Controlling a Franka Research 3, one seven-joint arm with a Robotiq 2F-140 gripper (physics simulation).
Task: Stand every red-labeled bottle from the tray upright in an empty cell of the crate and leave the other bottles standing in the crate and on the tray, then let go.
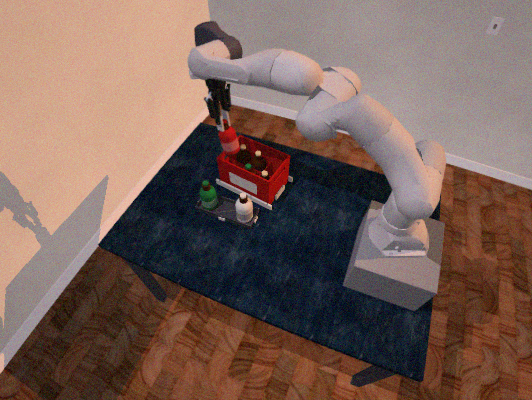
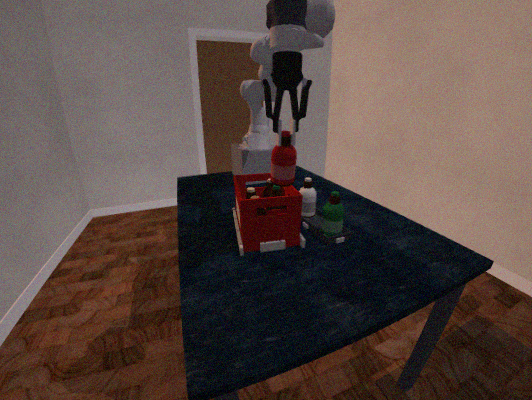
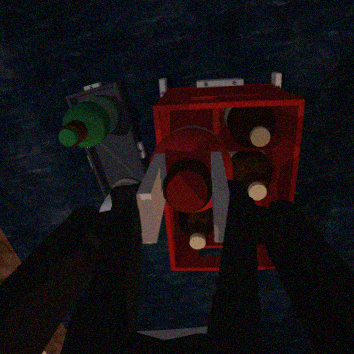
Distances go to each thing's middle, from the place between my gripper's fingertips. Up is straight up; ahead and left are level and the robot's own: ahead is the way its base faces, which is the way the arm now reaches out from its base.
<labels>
The red bottle (image 2: pixel 283 158) is 2 cm behind my hand, 1 cm to the left of it and 4 cm below it. From my hand the other things lie so: green bottle (image 2: pixel 333 211) (4 cm ahead, 18 cm to the left, 24 cm below).
</labels>
